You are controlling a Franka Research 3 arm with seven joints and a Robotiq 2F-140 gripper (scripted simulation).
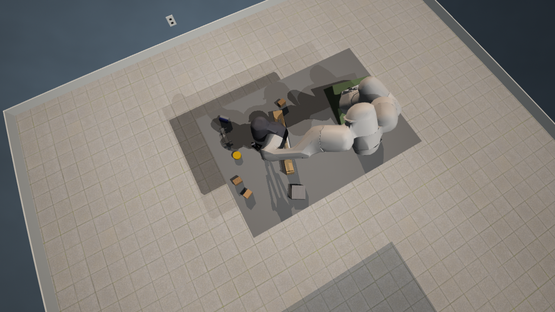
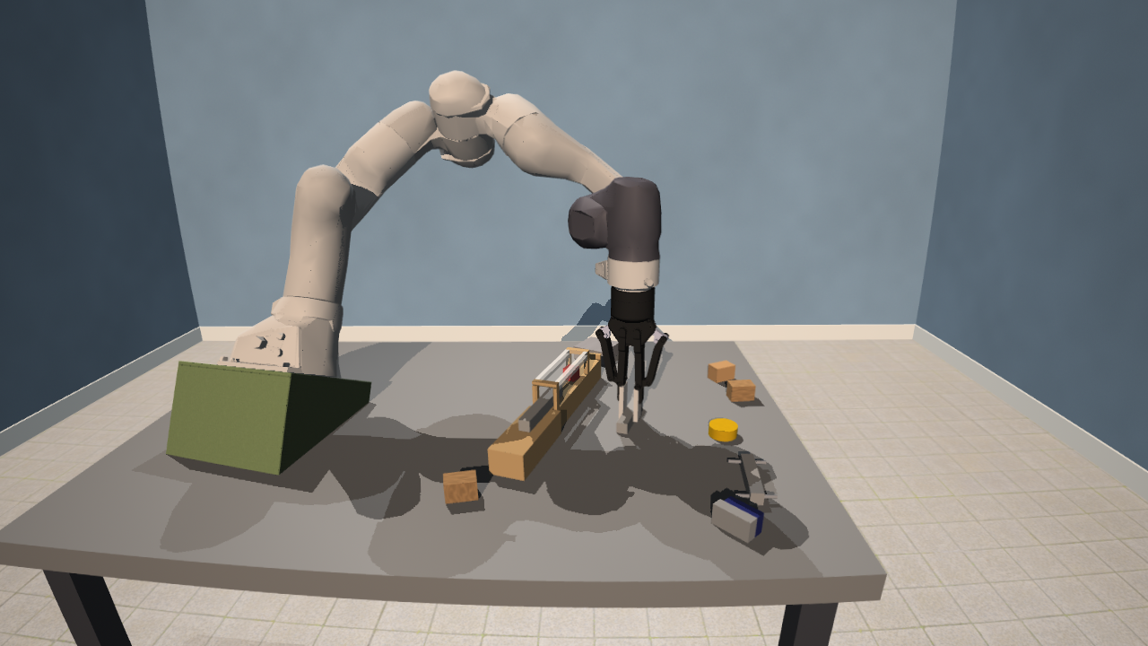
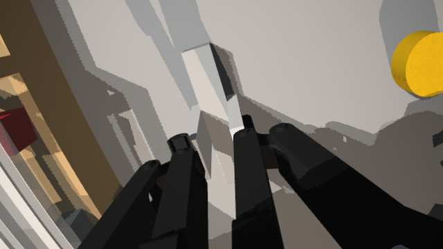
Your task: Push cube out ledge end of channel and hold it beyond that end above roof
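Right now my hand is 3 cm above the short grey bar. From my hand the other things lie so: red cube (10 cm behind, 10 cm to the left, 2 cm above); long wooden channel (12 cm behind, 5 cm to the left, 2 cm above); long grey bar (16 cm behind, 4 cm to the right, 2 cm above).
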